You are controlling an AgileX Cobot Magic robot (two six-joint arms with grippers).
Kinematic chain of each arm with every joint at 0, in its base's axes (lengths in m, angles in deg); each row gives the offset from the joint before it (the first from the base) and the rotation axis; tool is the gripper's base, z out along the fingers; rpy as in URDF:
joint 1: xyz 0 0 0.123 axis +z
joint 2: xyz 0 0 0 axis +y
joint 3: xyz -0.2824 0 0.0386 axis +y
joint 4: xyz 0.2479 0 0.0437 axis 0.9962 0 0.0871
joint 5: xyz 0 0 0 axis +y
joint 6: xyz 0.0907 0 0.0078 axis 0.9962 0 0.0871
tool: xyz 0 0 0 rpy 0 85 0
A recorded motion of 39 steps. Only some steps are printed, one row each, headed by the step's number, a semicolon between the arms.
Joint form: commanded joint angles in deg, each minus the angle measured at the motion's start. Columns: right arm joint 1, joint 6, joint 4, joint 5, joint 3, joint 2; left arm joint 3, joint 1, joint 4, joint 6, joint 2, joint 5.
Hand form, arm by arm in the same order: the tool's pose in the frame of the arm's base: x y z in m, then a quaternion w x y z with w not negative. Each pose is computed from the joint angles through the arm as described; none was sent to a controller.
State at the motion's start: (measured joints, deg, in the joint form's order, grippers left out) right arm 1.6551 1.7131 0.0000 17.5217 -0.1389 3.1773; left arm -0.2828 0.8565 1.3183 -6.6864 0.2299 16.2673
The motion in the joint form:
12: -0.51 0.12 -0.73 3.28 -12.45 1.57; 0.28 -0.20 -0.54 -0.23 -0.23 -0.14
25: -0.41 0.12 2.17 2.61 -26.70 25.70; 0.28 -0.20 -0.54 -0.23 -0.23 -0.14
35: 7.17 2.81 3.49 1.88 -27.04 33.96; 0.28 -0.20 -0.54 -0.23 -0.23 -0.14
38: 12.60 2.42 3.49 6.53 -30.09 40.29; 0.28 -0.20 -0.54 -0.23 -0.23 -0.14
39: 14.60 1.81 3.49 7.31 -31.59 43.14; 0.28 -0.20 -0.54 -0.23 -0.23 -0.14
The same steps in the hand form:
12: 0.0515 0.0006 0.2492 0.65623 0.00152 0.75447 0.01144; 0.0548 0.0010 0.1876 0.63458 -0.04717 0.77086 -0.02909
25: 0.1075 0.0035 0.3011 0.59288 0.01457 0.80453 0.03173; 0.0548 0.0010 0.1876 0.63458 -0.04717 0.77086 -0.02909
35: 0.1309 0.0222 0.2868 0.53528 -0.01288 0.84010 0.08687; 0.0548 0.0010 0.1876 0.63458 -0.04717 0.77086 -0.02909
38: 0.1446 0.0391 0.2824 0.47229 -0.05893 0.87365 0.10105; 0.0548 0.0010 0.1876 0.63458 -0.04717 0.77086 -0.02909
39: 0.1518 0.0467 0.2822 0.45494 -0.07967 0.88085 0.10387; 0.0548 0.0010 0.1876 0.63458 -0.04717 0.77086 -0.02909

